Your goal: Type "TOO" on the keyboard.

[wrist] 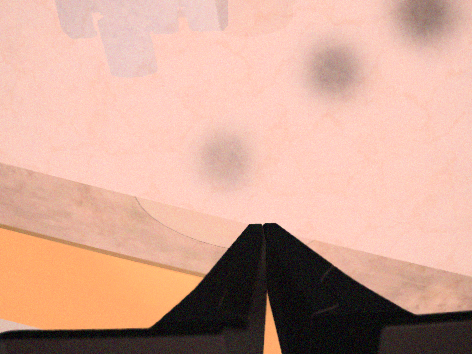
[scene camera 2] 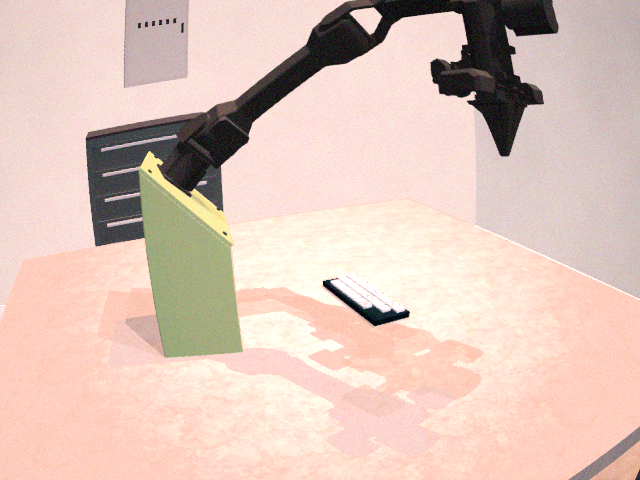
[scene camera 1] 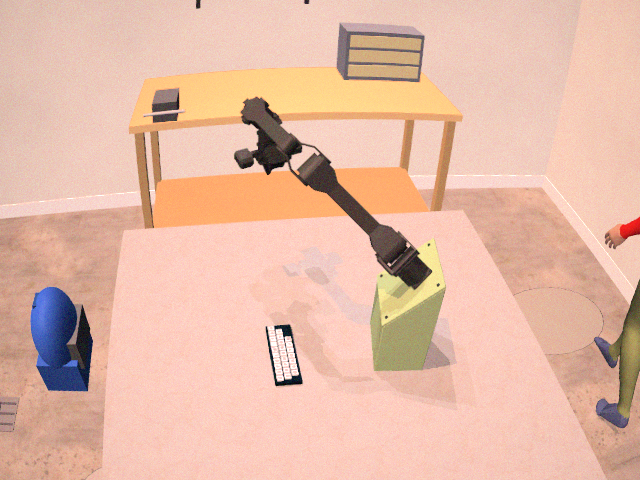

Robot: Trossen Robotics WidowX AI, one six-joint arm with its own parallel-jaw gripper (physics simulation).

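Seen in the pictures: gripper, fingertip midpoint: (wrist: 262, 236) (scene camera 2: 504, 156) (scene camera 1: 267, 174); arm's base, origin of the base link: (scene camera 2: 172, 180) (scene camera 1: 418, 275).
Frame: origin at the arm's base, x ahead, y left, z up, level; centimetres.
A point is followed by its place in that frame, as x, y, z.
A small dark keyboard (scene camera 1: 283, 355) {31.6, -11.3, -25.5} (scene camera 2: 366, 299) {29.6, -14.5, -25.6} with white keycaps lies flat on the pale table (scene camera 1: 180, 413) {65.4, -4.6, -27.0} (scene camera 2: 103, 413) {-26.6, -15.9, -27.1} (wrist: 125, 125) {-0.5, -57.5, -27.1}. Its letters are too small to read, and it does not show in the wrist view. My gripper (scene camera 1: 267, 171) {17.8, -49.5, 6.4} (scene camera 2: 505, 153) {17.8, -49.5, 6.4} (wrist: 262, 236) {17.8, -49.5, 6.4} is shut and empty, with its two dark fingertips together. It hangs high above the table, well clear of the keyboard, and points downward in the second scene view. In the first scene view it appears farther back than the keyboard.
The arm stands on a green slanted pedestal (scene camera 1: 400, 335) {7.6, 6.2, -12.4} (scene camera 2: 191, 289) {-3.5, -9.5, -15.2} beside the keyboard. A wooden workbench (scene camera 1: 299, 95) with a drawer box (scene camera 1: 383, 55) stands behind the table. A blue object (scene camera 1: 54, 330) is at the left, and part of a person (scene camera 1: 628, 341) shows at the right.
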